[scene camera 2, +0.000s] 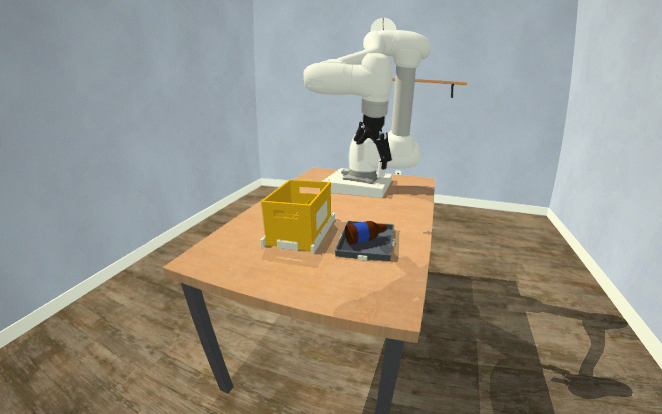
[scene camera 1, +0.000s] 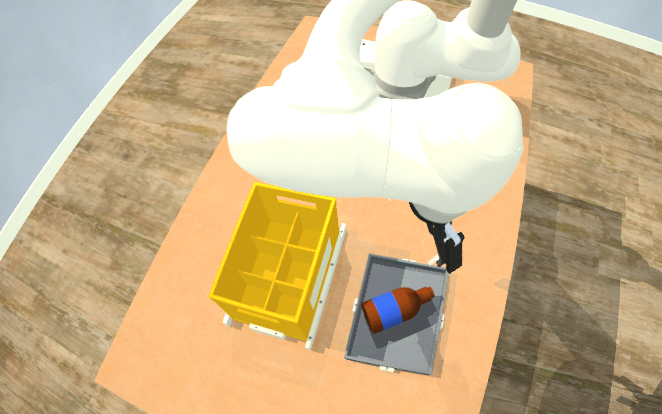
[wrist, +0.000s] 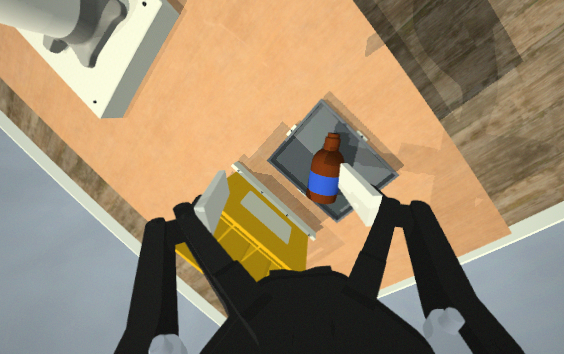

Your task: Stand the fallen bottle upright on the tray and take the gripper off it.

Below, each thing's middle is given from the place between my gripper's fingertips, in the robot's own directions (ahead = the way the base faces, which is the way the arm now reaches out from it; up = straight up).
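Scene:
White rail (wrist: 243,171): from my hand, 9 cm ahead, 15 cm to the right, 25 cm below.

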